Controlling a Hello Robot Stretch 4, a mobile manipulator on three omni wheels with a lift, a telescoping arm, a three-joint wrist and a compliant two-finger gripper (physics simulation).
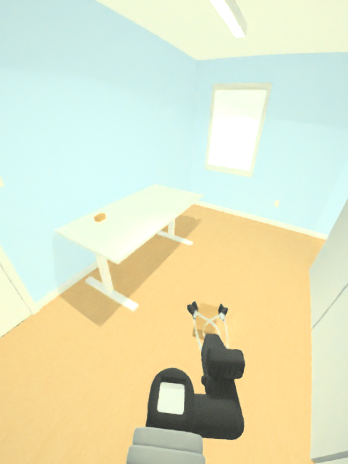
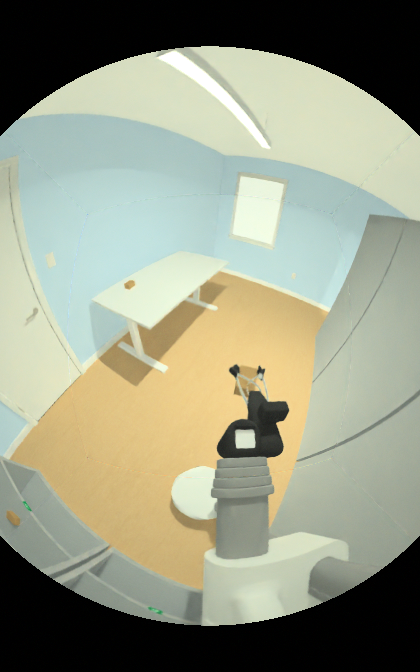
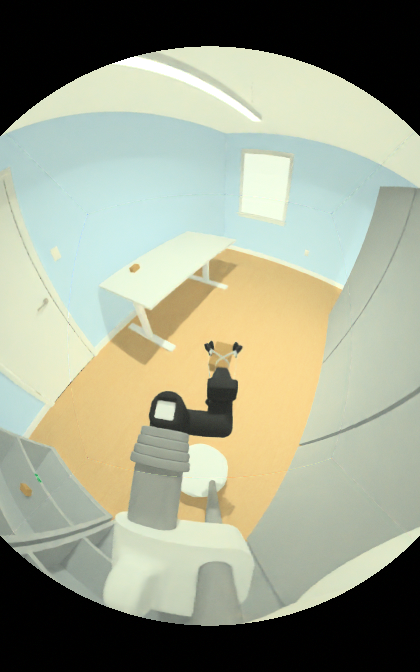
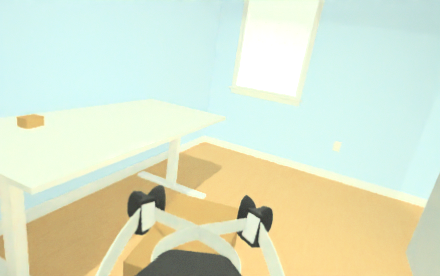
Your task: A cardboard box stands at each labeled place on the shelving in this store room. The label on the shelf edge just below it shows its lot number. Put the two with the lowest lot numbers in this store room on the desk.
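Places are measured from the robot's base along level axes (x ahead, y left, z up), in centimetres.
Where they show: gripper, fingertip midpoint: (image 1: 206, 304) (image 4: 201, 206).
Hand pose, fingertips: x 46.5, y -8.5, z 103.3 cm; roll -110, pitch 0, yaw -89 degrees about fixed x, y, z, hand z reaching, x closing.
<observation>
Each offset is from my fingertips to the top centre of the thing. Level surfaces: height alone.
My gripper (image 1: 208, 310) (image 2: 247, 371) (image 3: 223, 348) (image 4: 201, 206) is shut on a brown cardboard box @[dx -4.9, dy +0.3, dz +1.0 cm] (image 1: 210, 314) (image 2: 245, 376) (image 3: 224, 345) (image 4: 200, 206), held in the air over the floor, to the right of the desk and nearer to me. The white desk @[dz -34.1 cm] (image 1: 145, 215) (image 2: 170, 285) (image 3: 175, 262) (image 4: 100, 135) stands along the blue left wall. Another small cardboard box @[dx +107.4, dy +89.7, dz -29.1 cm] (image 1: 100, 217) (image 2: 130, 284) (image 3: 134, 268) (image 4: 30, 121) sits on its left part. A further box (image 2: 13, 518) (image 3: 25, 489) stands on the shelving at the lower left, near a green label (image 2: 27, 506) (image 3: 38, 478), too small to read.
A tall grey surface (image 1: 335, 380) (image 2: 370, 350) (image 3: 370, 350) (image 4: 430, 235) rises close on the right. A door (image 2: 30, 325) (image 3: 25, 320) is at the left. A white round thing (image 2: 195, 492) (image 3: 205, 467) is low beside the arm. A window (image 1: 237, 130) is on the far wall.
</observation>
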